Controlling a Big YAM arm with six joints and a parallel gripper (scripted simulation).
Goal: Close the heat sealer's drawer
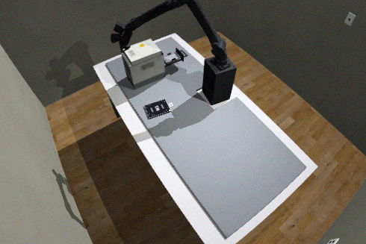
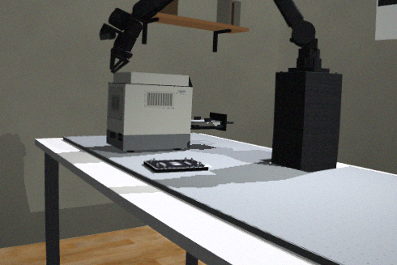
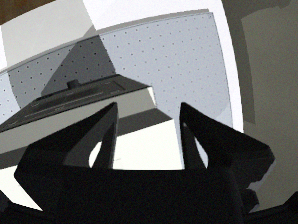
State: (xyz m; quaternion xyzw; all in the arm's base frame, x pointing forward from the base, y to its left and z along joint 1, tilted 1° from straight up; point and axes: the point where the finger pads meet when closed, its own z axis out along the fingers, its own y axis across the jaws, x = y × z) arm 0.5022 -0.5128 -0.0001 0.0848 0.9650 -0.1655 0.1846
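The sealing frame lies 37 cm behind my hand, 19 cm below it and 7 cm to the left of it.
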